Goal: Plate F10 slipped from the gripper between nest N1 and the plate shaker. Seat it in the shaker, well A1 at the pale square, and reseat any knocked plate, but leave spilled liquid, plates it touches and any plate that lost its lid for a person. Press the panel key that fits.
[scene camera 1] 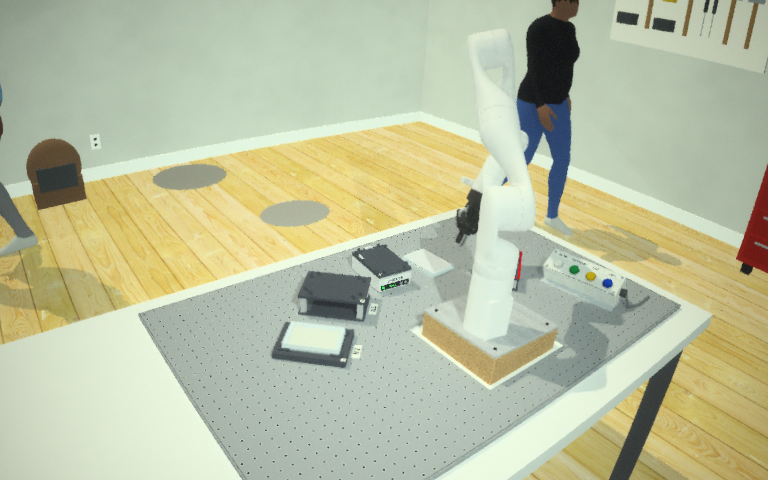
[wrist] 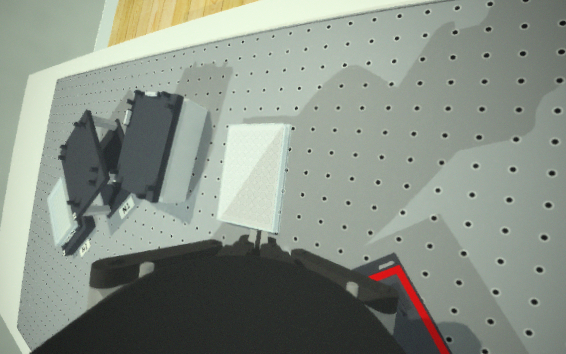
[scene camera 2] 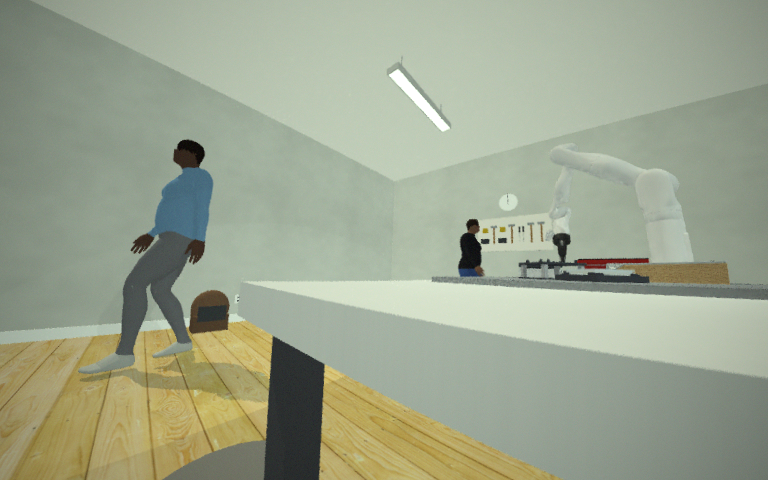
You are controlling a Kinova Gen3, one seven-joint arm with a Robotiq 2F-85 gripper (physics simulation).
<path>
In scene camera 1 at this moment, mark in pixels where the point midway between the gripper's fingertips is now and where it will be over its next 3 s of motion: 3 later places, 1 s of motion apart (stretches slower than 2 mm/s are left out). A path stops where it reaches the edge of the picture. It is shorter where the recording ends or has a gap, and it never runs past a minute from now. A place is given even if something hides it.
My gripper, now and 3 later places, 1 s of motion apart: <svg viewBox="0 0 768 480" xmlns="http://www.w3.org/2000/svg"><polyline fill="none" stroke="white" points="458,245 461,246 453,248 421,259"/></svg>
</path>
